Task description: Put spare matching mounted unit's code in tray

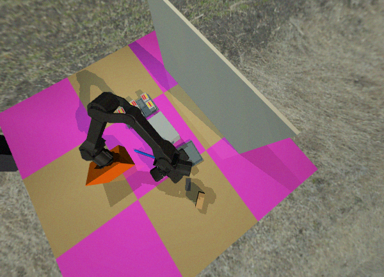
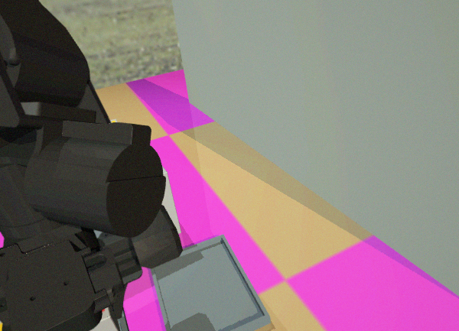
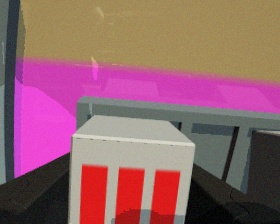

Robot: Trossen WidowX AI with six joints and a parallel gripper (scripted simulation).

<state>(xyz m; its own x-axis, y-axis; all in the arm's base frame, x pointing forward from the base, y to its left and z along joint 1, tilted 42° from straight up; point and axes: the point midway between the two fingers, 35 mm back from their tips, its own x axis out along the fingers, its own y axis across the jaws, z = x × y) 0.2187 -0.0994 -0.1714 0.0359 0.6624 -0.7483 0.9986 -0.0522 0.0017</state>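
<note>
Right now my gripper tip is 3 cm below the spare. The rest, counted from my gripper tip: blue rod: 14 cm to the left, 8 cm behind, 1 cm below; then grey shallow tray: 11 cm ahead, 1 cm to the right, 1 cm below; then rack: 4 cm behind, 1 cm to the left, 1 cm below.
</note>
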